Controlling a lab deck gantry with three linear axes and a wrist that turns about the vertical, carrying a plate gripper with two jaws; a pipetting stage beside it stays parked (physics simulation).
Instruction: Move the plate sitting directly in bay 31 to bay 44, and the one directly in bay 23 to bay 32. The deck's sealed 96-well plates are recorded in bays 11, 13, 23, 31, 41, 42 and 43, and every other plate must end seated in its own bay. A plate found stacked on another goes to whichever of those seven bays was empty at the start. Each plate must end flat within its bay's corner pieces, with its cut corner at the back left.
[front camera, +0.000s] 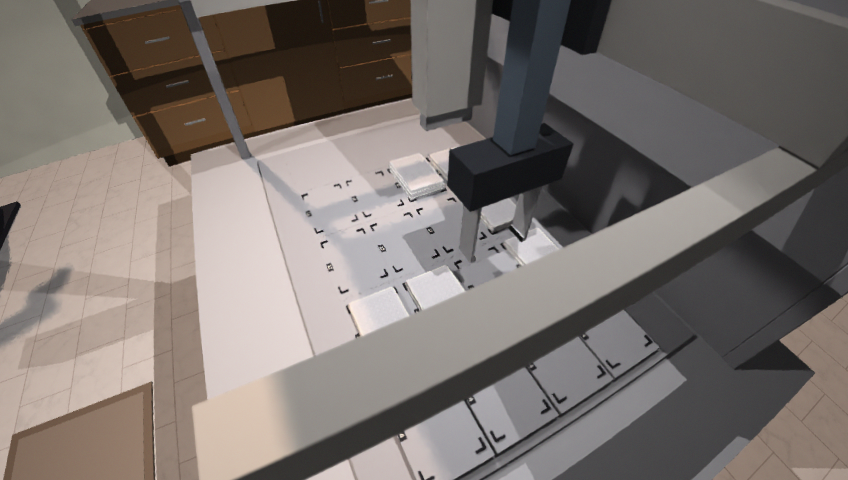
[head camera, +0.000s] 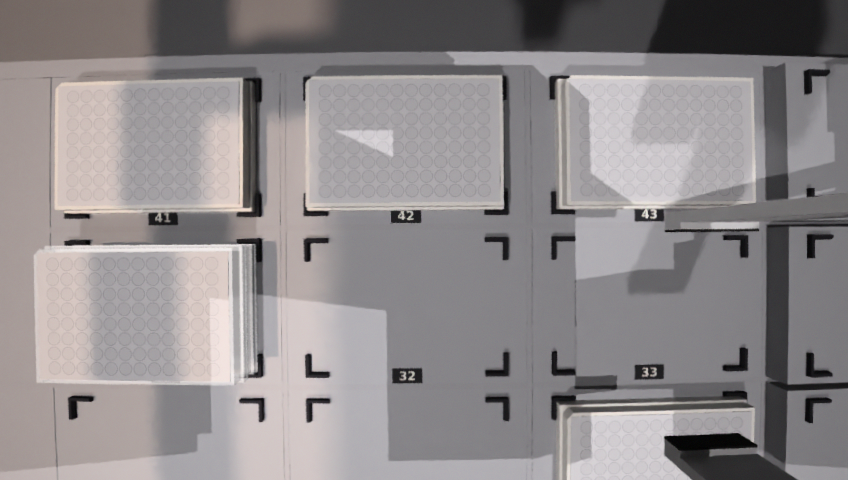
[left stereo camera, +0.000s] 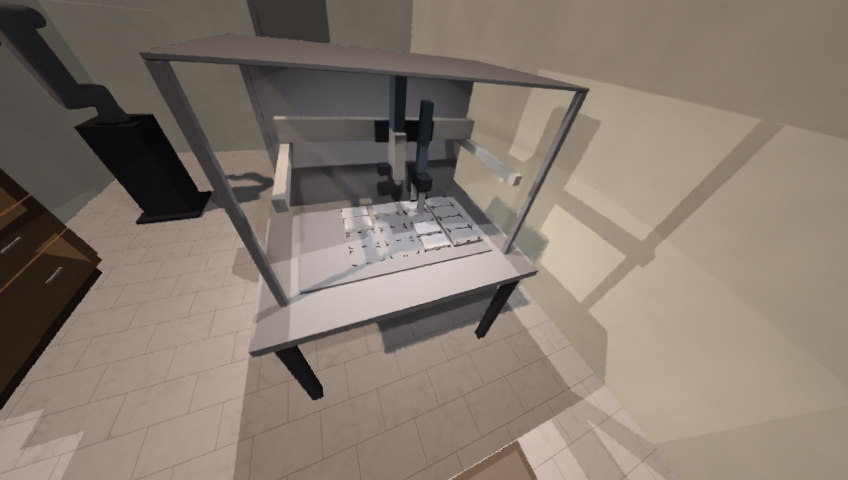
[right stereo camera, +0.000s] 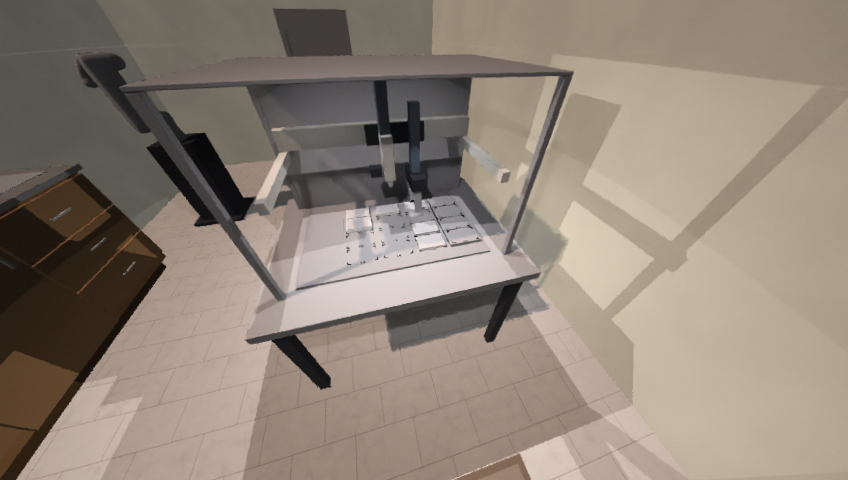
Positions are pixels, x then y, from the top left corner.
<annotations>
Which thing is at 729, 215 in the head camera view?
My gripper.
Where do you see my gripper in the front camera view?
492, 244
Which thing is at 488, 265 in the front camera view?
A bay 33.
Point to a bay 32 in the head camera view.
368, 301
</annotations>
